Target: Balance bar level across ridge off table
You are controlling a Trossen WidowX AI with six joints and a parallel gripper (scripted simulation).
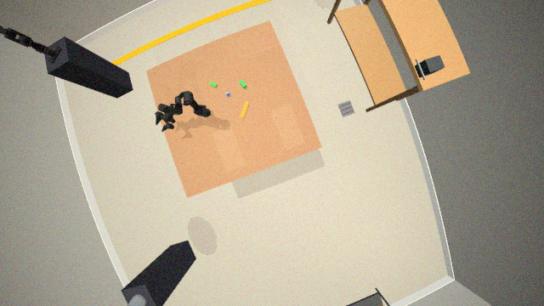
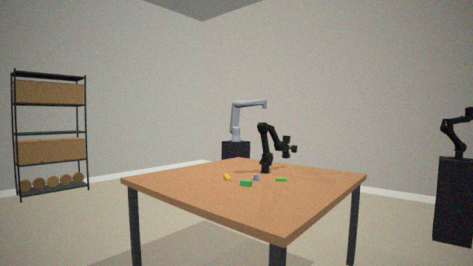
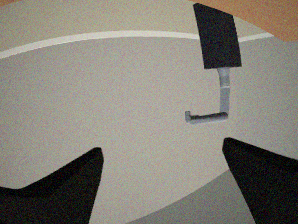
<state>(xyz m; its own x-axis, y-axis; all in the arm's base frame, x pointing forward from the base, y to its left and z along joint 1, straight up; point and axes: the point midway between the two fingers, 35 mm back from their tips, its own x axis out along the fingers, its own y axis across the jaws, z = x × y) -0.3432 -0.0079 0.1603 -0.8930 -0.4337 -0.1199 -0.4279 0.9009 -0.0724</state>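
My gripper tip is now 770 mm short of the green block, 140 mm to the right of it and 140 mm above it. Also, from my gripper tip: yellow bar 700 mm ahead, 80 mm to the right, 150 mm below.
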